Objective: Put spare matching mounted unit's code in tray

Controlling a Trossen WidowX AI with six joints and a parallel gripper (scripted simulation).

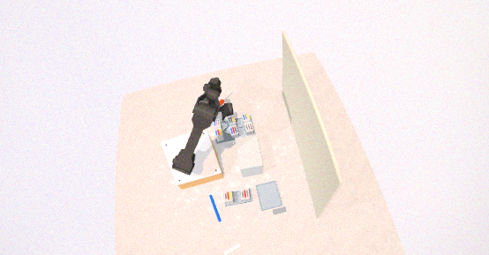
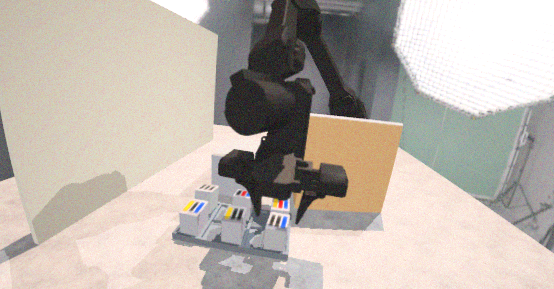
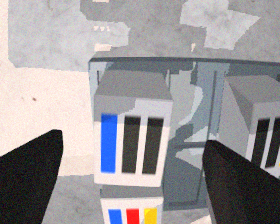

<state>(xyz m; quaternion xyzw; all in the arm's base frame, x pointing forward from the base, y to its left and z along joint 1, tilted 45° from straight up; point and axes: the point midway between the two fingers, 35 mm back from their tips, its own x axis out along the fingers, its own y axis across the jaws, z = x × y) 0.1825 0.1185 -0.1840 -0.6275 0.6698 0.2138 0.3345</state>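
The grey tray lies 13 cm ahead of my gripper tip, 43 cm to the right of it and 6 cm below it. From my gripper tip the other things lie so: grey mounted unit (10 cm ahead, 23 cm to the right, 1 cm below); blue pen (12 cm behind, 42 cm to the right, 6 cm below); tall beige panel (34 cm ahead, 27 cm to the right, 16 cm above).
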